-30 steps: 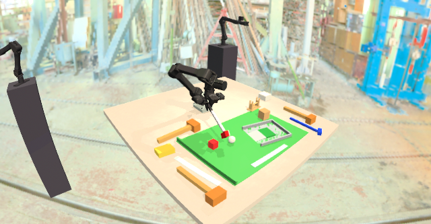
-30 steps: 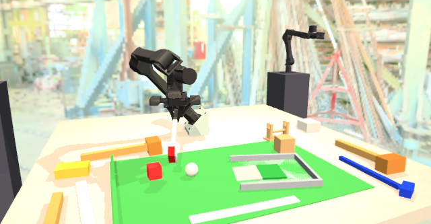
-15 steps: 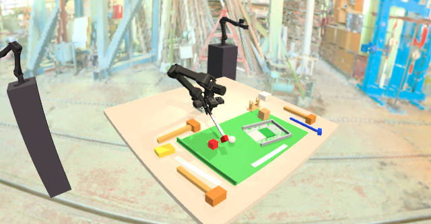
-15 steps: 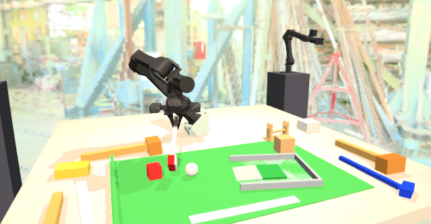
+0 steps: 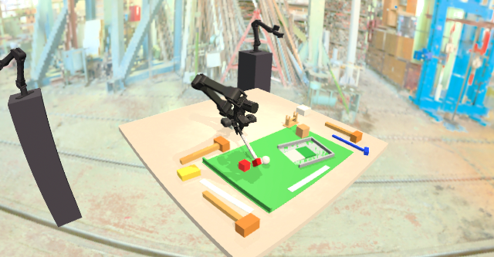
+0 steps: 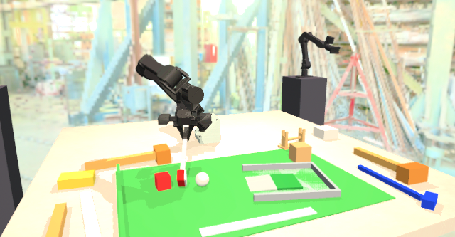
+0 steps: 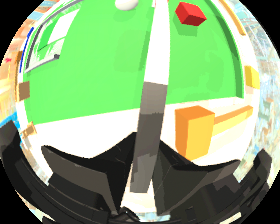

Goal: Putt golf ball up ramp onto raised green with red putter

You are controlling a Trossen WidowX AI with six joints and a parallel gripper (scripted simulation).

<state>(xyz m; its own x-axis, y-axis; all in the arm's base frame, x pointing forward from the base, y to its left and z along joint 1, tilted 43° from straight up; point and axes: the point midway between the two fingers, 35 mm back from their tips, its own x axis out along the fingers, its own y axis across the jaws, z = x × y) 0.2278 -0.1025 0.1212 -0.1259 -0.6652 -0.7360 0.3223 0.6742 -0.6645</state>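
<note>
Right now the red putter is 110 mm ahead of my gripper tip, 40 mm to the right of it and 10 mm below it. Also, from my gripper tip: green mat: 250 mm ahead, 110 mm to the left, 80 mm below; then white golf ball: 220 mm ahead, 50 mm below, 10 mm to the right; then red cube: 180 mm ahead, 120 mm to the right, 50 mm below.
</note>
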